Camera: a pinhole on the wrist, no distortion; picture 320 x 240 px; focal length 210.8 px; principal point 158.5 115.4 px. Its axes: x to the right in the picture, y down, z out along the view. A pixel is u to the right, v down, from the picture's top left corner.
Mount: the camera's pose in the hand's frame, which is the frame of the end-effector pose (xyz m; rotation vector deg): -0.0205 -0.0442 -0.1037 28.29 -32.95 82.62
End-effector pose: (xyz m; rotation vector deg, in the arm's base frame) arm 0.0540 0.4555 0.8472 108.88 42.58 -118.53
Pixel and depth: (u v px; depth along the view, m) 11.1 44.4 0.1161
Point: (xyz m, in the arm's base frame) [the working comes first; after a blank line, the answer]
In the camera's frame: -0.0812 -0.0391 0.1161

0.0178 0.6443 0.8760
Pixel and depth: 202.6 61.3 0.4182
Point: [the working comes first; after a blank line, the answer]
In the camera's frame: 0.0875 -0.1073 0.4182

-0.3159 0.5339 0.8464
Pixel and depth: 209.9 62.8 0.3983
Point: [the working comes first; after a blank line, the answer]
In the camera's frame: 0.0971 -0.0994 0.3983

-0.2967 0.5204 0.8479
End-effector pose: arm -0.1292 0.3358 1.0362 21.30 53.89 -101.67
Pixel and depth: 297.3 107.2 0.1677
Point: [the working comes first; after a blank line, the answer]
In the camera's frame: 0.1104 -0.0065 0.1677

-0.1622 0.2878 1.1392
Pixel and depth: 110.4 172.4 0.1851
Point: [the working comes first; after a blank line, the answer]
In the camera's frame: -0.0422 0.0501 0.1851

-0.2633 0.4108 1.1772
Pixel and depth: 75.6 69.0 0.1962
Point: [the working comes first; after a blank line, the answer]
In the camera's frame: -0.0772 -0.0432 0.1962

-0.3387 0.3658 1.1291
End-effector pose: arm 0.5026 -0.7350 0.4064 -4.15 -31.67 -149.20
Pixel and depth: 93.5 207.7 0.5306
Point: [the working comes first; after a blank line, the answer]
In the camera's frame: -0.1636 0.2323 0.5306

0.5296 -0.1339 0.3607
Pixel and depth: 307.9 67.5 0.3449
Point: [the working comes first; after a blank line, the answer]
In the camera's frame: 0.2444 -0.0784 0.3449

0.4126 -0.5630 0.6765
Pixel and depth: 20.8 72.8 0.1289
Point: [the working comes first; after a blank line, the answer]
In the camera's frame: -0.0842 -0.0260 0.1289

0.4223 -0.5994 0.2816
